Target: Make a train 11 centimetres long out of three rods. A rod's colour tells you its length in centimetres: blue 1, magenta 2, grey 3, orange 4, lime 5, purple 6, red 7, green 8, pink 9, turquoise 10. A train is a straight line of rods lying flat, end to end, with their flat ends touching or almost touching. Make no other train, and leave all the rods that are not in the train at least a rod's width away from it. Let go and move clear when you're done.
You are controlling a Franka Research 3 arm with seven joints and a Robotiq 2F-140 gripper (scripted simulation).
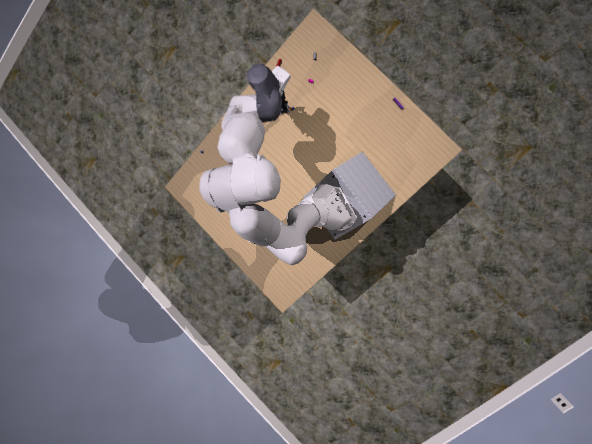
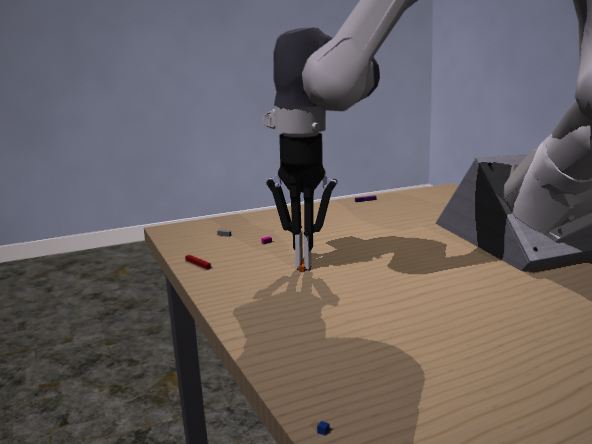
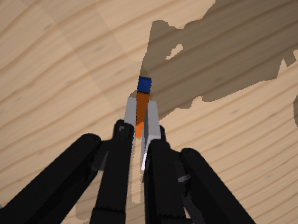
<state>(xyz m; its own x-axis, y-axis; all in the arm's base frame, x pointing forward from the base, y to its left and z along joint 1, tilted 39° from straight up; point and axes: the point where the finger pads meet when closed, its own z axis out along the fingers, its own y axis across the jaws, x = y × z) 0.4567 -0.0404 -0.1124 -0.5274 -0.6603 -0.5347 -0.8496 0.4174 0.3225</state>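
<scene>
Now: hand 30 mm above the orange rod. From my hand the other things lie so: red rod 190 mm ahead, 90 mm to the right, 30 mm below; magenta rod 30 mm ahead, 160 mm to the right, 30 mm below; grey rod 100 mm ahead, 250 mm to the right, 30 mm below.
</scene>
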